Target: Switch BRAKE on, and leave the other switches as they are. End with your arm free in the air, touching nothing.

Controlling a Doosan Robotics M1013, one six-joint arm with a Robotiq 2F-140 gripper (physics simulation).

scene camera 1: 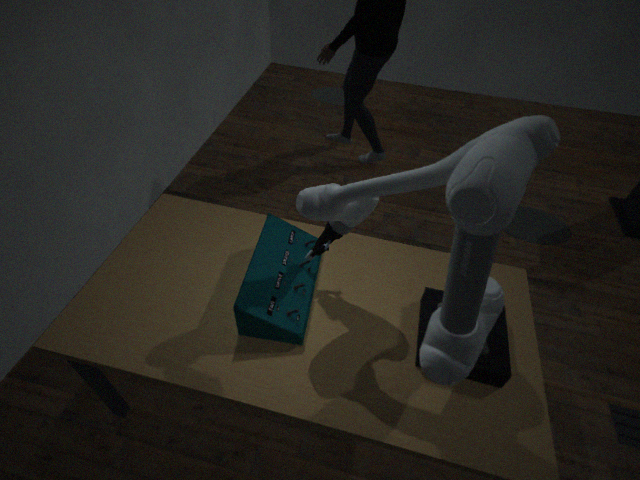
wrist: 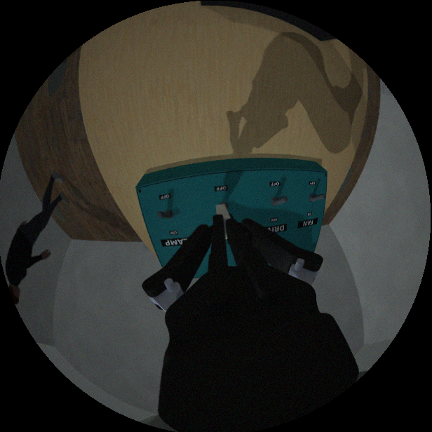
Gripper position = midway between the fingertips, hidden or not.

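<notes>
There is a teal switch panel (wrist: pixel 189 193) that I can see, and with it I see my own gripper (wrist: pixel 220 211).
</notes>
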